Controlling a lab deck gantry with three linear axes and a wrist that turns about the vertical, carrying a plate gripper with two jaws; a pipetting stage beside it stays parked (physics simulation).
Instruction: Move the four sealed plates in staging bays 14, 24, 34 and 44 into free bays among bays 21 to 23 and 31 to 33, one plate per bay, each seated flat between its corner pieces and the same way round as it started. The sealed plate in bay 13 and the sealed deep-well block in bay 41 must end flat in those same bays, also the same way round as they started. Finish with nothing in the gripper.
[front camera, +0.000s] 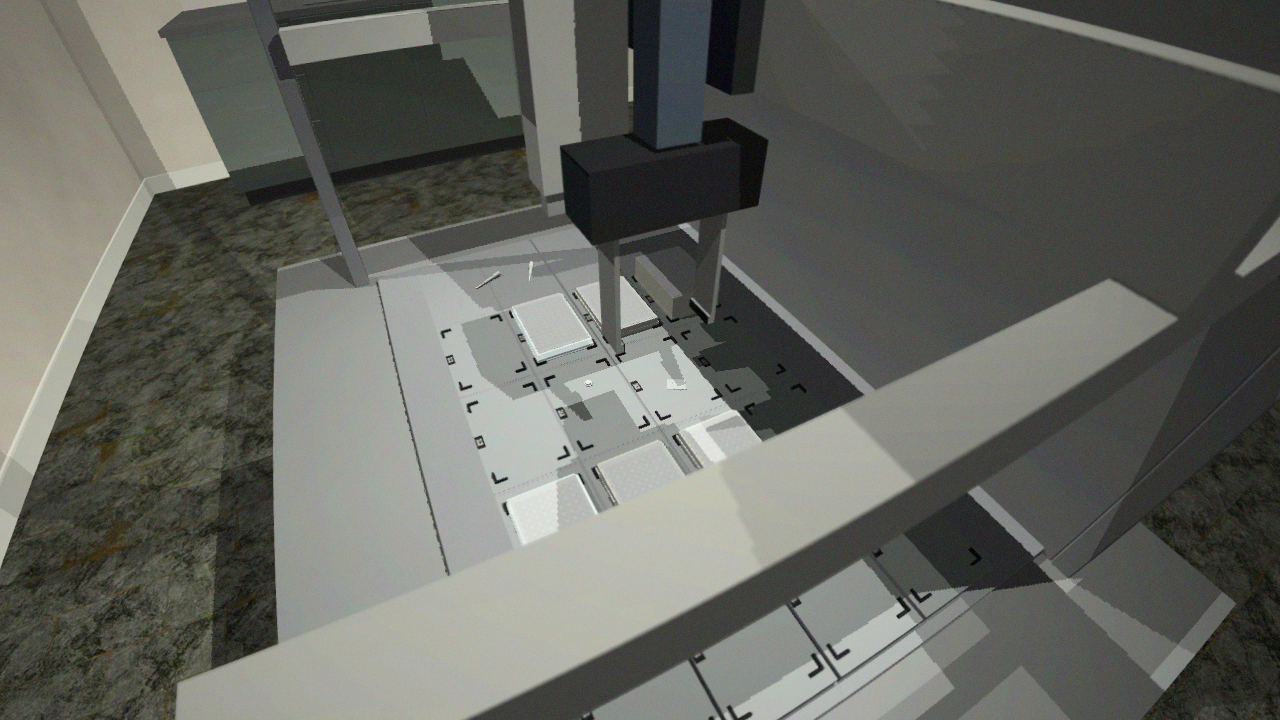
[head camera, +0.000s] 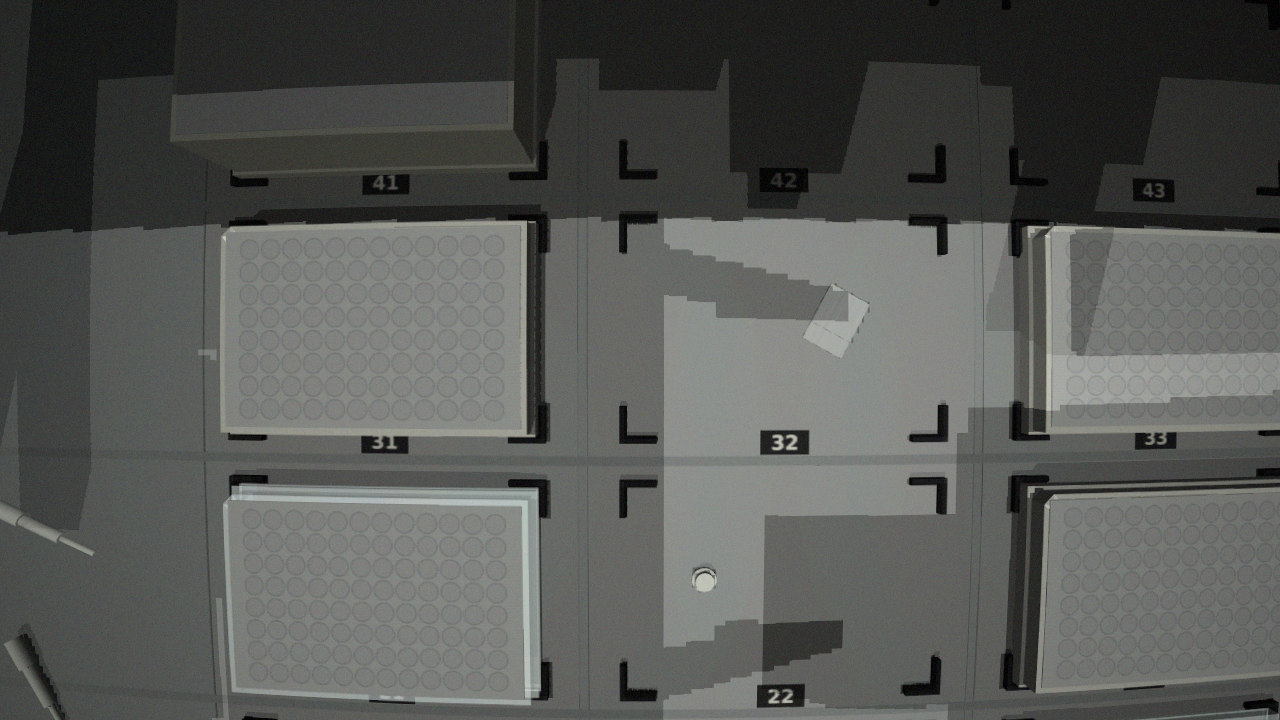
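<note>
My gripper is open, its two jaws wide apart with no plate between them, above the deck near bays 31 and 32; it does not show in the head view. Sealed plates lie flat in bay 21, bay 31, bay 33 and bay 23. The bay 13 plate is partly hidden by the front beam. The deep-well block stands in bay 41. Bays 14, 24, 34 and 44 do not show in the head view.
A small pale rectangle lies in bay 32, and a small round cap in bay 22. Two thin tips lie left of the bays. A pale beam crosses the front view.
</note>
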